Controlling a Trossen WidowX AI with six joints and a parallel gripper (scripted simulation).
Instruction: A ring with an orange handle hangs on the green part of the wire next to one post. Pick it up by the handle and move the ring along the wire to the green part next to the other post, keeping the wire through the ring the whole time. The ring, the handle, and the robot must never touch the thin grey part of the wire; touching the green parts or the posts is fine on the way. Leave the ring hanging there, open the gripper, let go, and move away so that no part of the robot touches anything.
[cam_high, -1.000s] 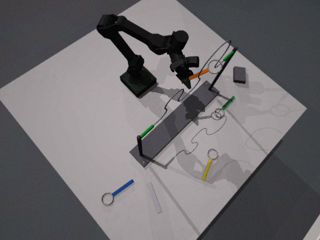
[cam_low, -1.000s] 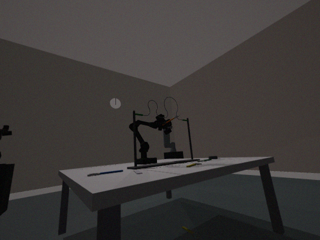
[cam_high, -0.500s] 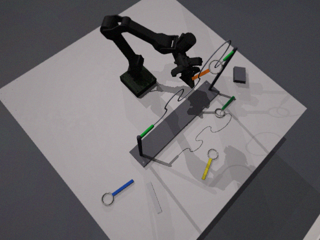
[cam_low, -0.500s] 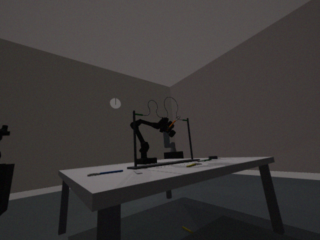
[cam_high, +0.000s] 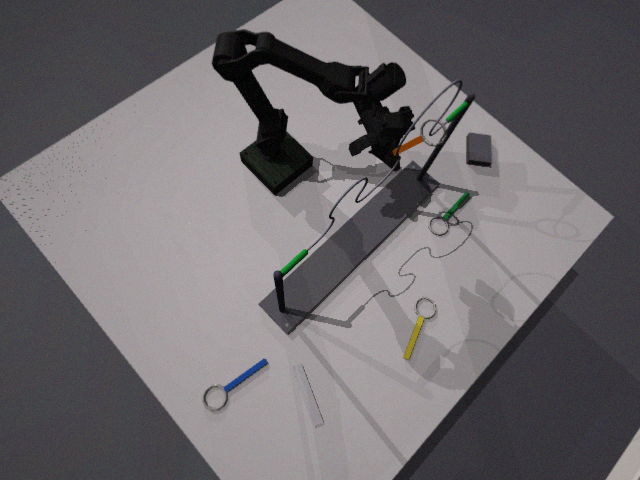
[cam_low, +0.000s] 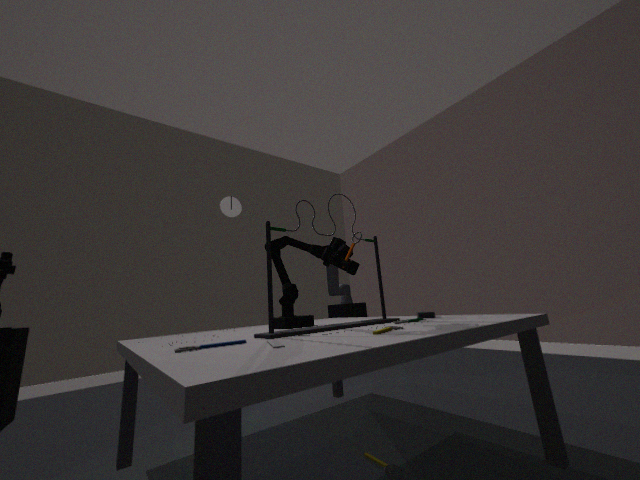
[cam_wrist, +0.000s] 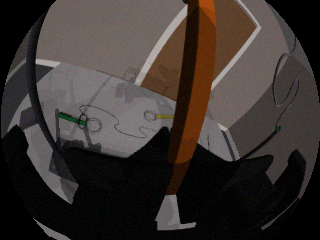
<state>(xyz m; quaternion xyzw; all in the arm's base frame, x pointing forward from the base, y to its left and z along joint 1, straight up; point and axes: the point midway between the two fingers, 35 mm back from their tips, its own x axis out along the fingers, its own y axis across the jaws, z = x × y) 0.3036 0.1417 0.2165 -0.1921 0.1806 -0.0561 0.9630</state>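
Right now the orange-handled ring is 8 cm above my gripper tip, 4 cm to the left of it and 1 cm behind it. From my gripper tip the other things lie so: green-handled ring 25 cm below, 16 cm to the left, 14 cm ahead; then dark grey block 40 cm to the left, 24 cm below, 4 cm ahead; then yellow-handled ring 31 cm ahead, 25 cm below, 13 cm to the right.
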